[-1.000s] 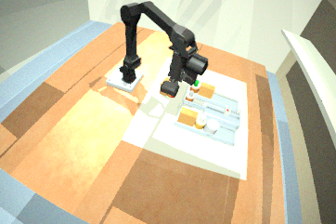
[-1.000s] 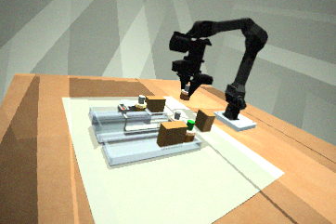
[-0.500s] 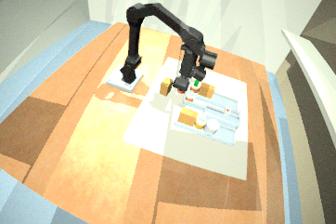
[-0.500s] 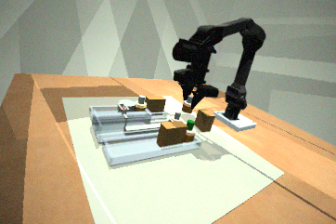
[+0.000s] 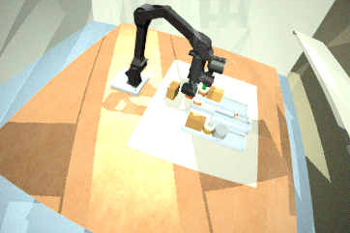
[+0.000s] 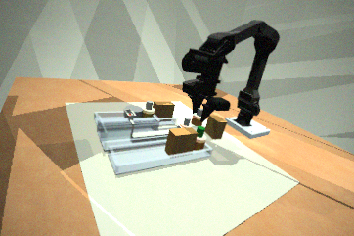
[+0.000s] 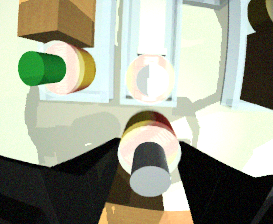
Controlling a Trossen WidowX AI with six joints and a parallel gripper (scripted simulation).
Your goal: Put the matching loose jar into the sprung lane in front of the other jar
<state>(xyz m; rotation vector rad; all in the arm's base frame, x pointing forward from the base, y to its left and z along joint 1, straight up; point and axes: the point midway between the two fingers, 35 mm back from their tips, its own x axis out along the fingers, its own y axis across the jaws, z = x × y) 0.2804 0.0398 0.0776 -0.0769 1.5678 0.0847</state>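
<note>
My gripper tip is 4 cm short of the green-lidded jar, 8 cm to the right of it and 2 cm above it. The rest, counted from my gripper tip: grey lane unit: 20 cm ahead, 5 cm below; then pusher plate: 16 cm ahead, 1 cm to the right, 2 cm below.
</note>
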